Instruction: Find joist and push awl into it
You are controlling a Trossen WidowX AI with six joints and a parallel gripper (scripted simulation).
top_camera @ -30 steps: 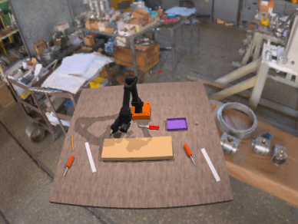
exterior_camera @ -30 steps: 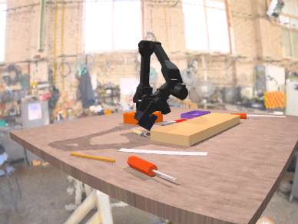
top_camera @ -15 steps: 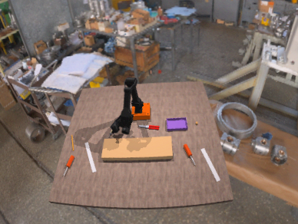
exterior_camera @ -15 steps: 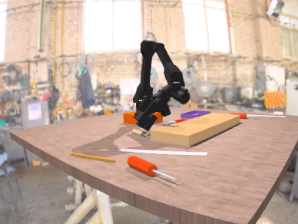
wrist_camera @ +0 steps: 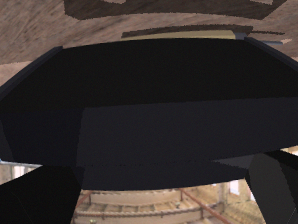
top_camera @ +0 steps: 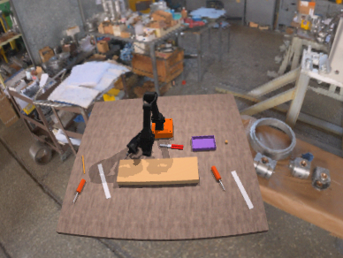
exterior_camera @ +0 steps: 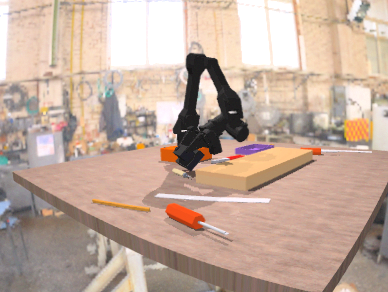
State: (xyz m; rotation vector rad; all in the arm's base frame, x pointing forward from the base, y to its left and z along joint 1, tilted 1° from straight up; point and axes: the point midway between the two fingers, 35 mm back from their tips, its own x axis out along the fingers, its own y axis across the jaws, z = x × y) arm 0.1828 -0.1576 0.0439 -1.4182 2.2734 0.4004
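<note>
The awl is 7 cm below my gripper tip, 4 cm ahead of it and 3 cm to the right of it. Also, from my gripper tip: purple tray: 50 cm to the left, 7 cm below, 3 cm behind; then black stud finder: 1 cm to the left, 1 cm below, 1 cm behind; then yellow pencil: 37 cm to the right, 15 cm ahead, 8 cm below.
</note>
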